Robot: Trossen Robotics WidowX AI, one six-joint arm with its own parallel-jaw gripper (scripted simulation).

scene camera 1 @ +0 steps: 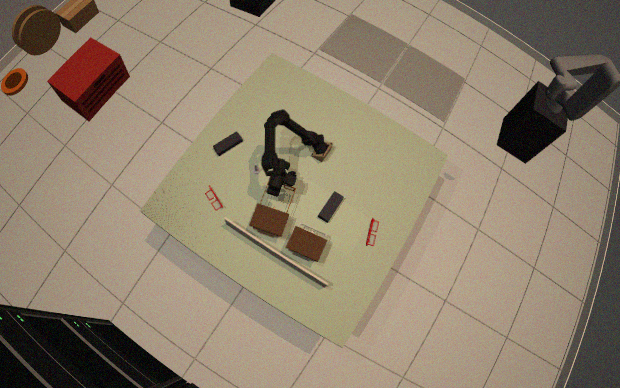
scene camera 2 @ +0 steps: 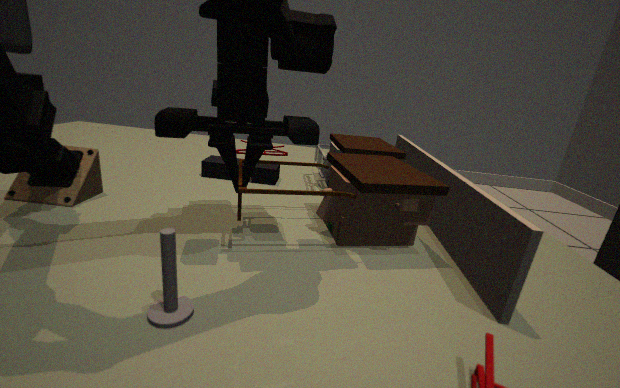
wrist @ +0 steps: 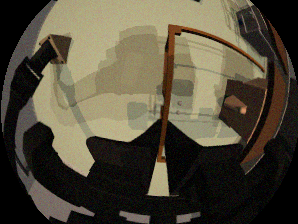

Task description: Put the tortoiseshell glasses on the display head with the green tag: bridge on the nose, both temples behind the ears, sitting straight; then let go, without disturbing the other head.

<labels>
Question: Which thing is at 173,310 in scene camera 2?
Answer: A round foot.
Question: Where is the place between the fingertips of my gripper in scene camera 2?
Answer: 240,192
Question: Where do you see a long upright board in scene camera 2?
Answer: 493,246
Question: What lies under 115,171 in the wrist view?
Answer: My gripper.
</labels>
